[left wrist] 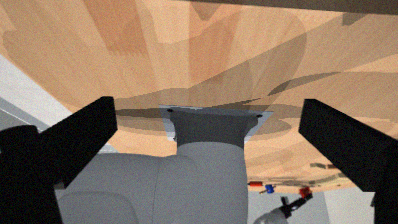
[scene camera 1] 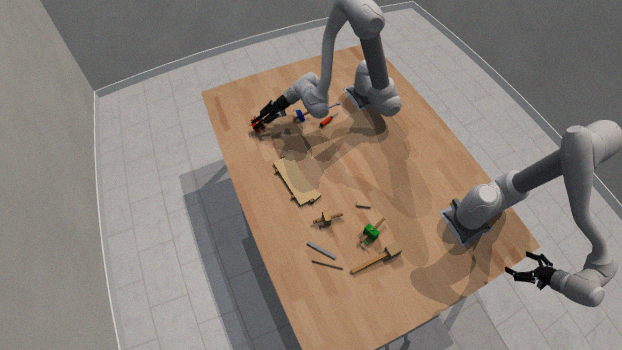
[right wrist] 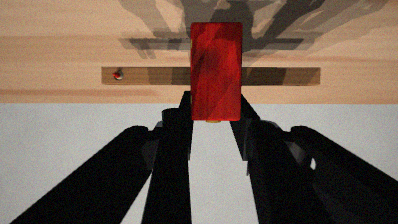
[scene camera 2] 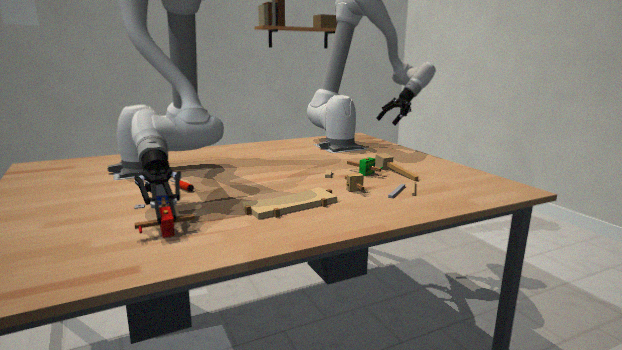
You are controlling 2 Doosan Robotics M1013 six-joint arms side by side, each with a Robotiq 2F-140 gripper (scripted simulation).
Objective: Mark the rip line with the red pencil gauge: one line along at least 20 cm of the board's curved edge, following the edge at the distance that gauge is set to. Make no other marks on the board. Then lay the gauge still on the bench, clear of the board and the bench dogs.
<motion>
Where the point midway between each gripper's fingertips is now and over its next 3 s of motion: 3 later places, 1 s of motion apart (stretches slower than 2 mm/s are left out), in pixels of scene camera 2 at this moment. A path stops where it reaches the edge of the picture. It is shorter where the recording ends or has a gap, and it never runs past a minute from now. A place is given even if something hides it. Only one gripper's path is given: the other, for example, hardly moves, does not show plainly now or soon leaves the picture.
My right gripper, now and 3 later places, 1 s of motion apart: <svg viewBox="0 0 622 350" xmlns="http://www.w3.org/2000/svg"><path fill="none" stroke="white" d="M167 219L164 206L161 189L157 157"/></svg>
</motion>
